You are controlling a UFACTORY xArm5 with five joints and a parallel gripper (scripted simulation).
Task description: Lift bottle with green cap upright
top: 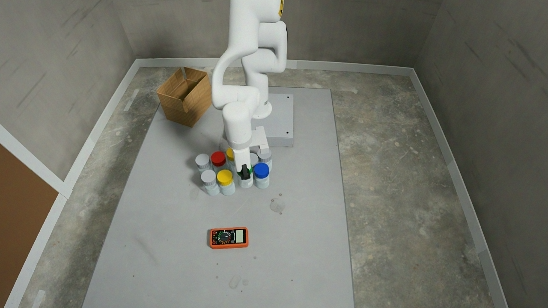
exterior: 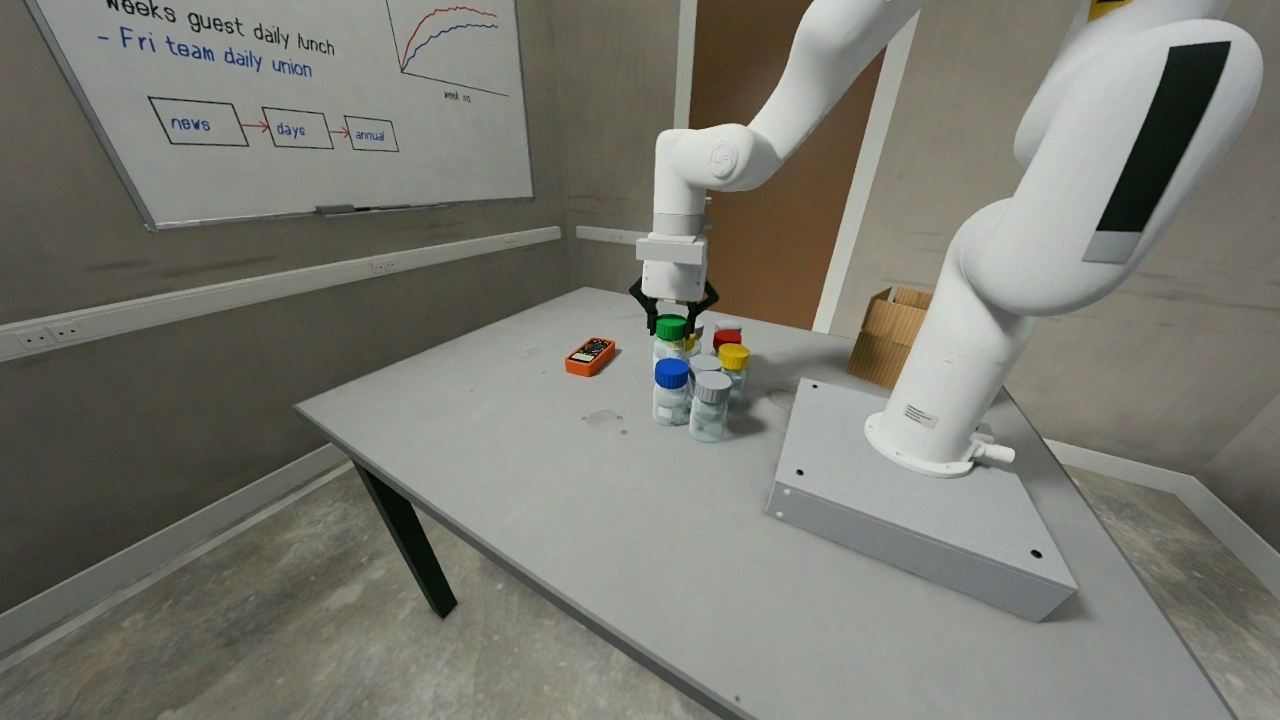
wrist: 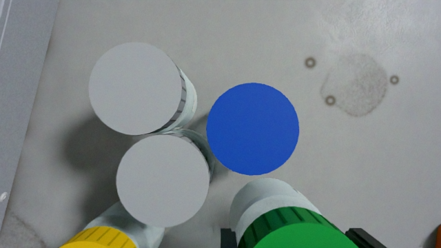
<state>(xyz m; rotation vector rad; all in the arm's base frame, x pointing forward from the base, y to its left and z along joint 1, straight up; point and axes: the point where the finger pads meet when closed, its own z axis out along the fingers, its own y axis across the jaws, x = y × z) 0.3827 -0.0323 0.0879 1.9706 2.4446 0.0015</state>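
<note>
My gripper is now 50 mm above the green-capped bottle. From my hand the other things lie so: orange multimeter (200 mm ahead, 50 mm to the right, 130 mm below); then red-capped bottle (80 mm behind, 110 mm to the right, 100 mm below); then blue-capped bottle (30 mm behind, 60 mm to the left, 100 mm below).
</note>
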